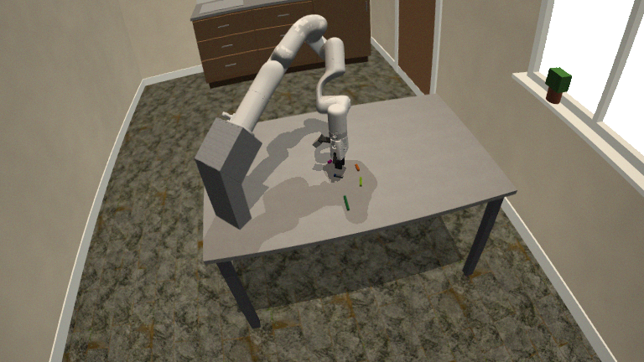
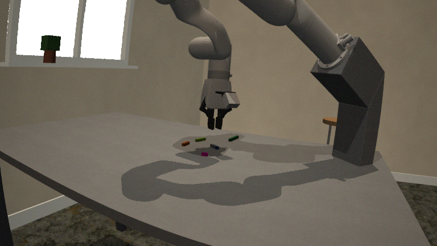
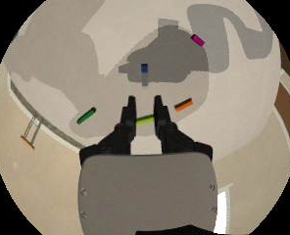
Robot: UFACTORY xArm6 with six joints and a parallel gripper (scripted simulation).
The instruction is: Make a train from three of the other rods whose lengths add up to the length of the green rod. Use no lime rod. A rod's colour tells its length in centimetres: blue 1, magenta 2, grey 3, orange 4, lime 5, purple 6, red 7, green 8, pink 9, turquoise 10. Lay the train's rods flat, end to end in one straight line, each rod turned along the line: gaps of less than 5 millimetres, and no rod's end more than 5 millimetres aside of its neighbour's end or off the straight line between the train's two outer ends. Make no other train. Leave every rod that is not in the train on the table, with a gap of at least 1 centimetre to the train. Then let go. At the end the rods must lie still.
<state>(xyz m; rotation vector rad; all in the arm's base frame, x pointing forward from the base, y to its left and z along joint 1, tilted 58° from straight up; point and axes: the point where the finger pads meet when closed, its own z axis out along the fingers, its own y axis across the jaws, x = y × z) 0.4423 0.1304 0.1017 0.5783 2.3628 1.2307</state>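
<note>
Now: hand 80 mm above the orange rod, 70 mm to the right of it and 70 mm short of it. From my hand the other things lie so: lime rod 100 mm ahead, 80 mm below, 20 mm to the right; then blue rod 80 mm below, 20 mm behind, 10 mm to the left; then grey rod 80 mm below.
</note>
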